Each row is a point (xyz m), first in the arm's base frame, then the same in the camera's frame.
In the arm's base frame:
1: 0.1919 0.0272 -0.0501
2: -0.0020 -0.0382 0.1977
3: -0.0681 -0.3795 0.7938
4: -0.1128 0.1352 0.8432
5: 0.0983 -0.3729 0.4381
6: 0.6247 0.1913 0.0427
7: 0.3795 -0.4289 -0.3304
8: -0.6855 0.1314 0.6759
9: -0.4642 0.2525 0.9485
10: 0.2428 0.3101 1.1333
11: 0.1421 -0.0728 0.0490
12: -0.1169 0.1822 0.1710
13: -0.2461 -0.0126 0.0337
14: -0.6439 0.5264 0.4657
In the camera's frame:
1: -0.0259 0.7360 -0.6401
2: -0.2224 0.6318 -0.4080
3: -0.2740 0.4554 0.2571
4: -0.5779 0.8545 0.1240
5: -0.0414 0.4729 -0.0589
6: 0.2248 1.1280 -0.5607
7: 0.4310 0.4112 -0.7266
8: -1.0023 0.4968 -0.0949
9: -0.9548 0.7776 0.1435
10: -0.4508 1.2568 0.3754
11: -0.0452 0.6505 -0.5192
12: -0.4183 0.7390 -0.5204
13: -0.3910 0.4804 -0.5972
14: -1.1042 0.7894 -0.4204

